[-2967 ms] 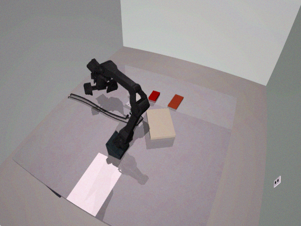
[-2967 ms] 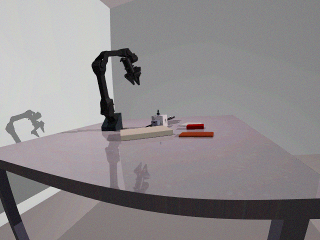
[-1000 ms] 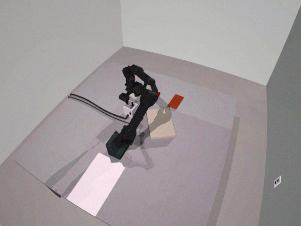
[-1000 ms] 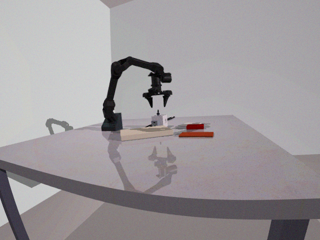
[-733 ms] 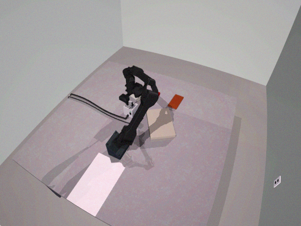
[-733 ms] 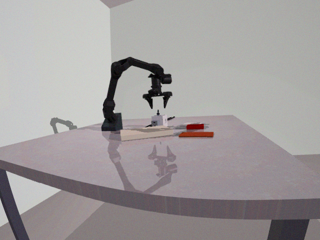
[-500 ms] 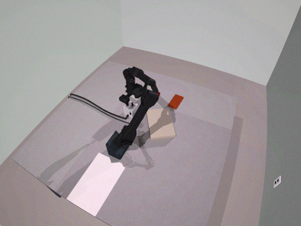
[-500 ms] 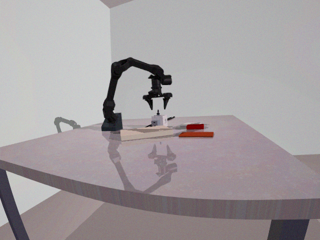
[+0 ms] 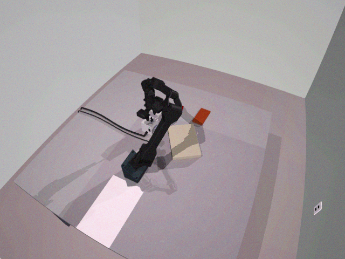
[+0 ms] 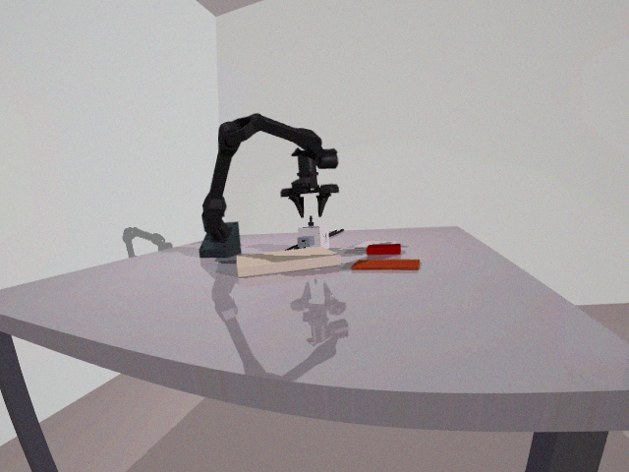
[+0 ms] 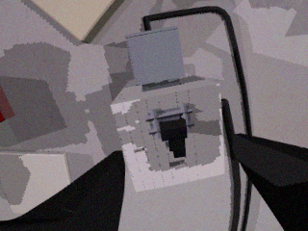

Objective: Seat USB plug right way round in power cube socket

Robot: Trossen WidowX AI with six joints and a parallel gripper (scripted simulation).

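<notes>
The dark USB plug is 20 mm below my gripper tip. Also, from my gripper tip: flat orange block: 270 mm ahead, 220 mm to the right, 100 mm below; then small red block: 240 mm ahead, 100 mm below, 50 mm to the right; then beige board: 220 mm to the right, 100 mm below, 10 mm ahead.
</notes>
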